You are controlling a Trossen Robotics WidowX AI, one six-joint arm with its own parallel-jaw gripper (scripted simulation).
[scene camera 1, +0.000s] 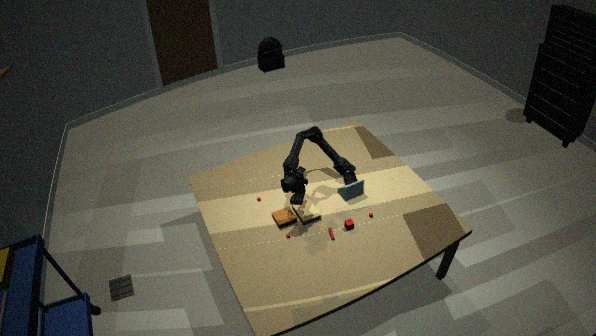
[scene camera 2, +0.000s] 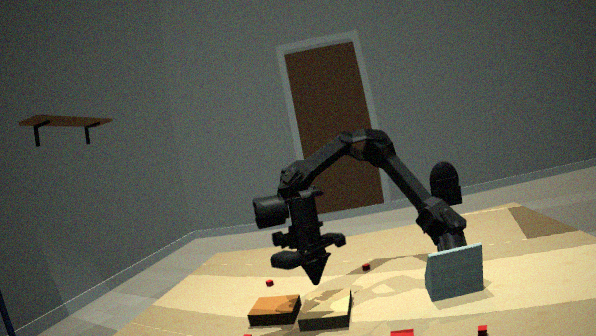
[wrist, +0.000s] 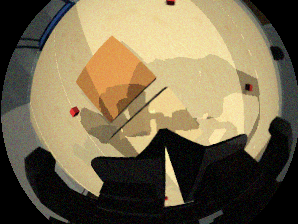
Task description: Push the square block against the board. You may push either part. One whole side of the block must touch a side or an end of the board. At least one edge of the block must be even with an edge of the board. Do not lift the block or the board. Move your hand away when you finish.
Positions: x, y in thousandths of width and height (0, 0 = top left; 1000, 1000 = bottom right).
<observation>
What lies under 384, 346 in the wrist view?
A square block.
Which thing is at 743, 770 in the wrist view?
My gripper.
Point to a tan board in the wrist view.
At 552, 498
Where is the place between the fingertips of my gripper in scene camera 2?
At 531, 847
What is my gripper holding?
Nothing.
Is my gripper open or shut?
Shut.
</observation>
